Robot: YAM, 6 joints.
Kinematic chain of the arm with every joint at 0, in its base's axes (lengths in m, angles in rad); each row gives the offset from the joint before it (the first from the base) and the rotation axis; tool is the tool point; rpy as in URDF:
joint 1: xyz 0 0 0.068 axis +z
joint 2: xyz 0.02 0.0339 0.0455 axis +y
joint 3: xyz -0.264 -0.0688 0 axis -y
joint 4: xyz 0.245 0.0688 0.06 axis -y
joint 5: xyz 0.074 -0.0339 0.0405 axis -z
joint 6: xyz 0.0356 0 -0.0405 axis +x
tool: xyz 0 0 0 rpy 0 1.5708 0
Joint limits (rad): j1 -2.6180..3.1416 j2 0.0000..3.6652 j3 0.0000..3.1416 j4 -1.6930..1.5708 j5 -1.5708..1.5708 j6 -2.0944..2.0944
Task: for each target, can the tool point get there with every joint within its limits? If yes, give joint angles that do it. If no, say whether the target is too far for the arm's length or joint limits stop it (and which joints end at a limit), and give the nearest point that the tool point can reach.
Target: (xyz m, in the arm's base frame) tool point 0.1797 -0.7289 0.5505
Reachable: no: too far | nearest point 0.1334 -0.5409 0.4347 | short by 0.226 m
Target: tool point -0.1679 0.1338 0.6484
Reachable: yes | joints 2.3343 1.4953 2.0943 0.4878 -0.9436 -0.9371
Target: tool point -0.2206 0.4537 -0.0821
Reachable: yes | joints 2.0400 2.8347 1.7018 0.3191 0.2381 1.5123
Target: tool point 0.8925 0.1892 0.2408
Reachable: no: too far | nearest point 0.6257 0.1326 0.2019 | short by 0.276 m
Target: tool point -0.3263 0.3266 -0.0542
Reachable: yes | joints 2.3400 2.7379 1.7963 -0.5732 -0.2057 0.6614
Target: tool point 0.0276 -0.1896 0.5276
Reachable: yes | joints 1.5539 0.4565 1.9826 -0.9470 1.0457 -0.2793
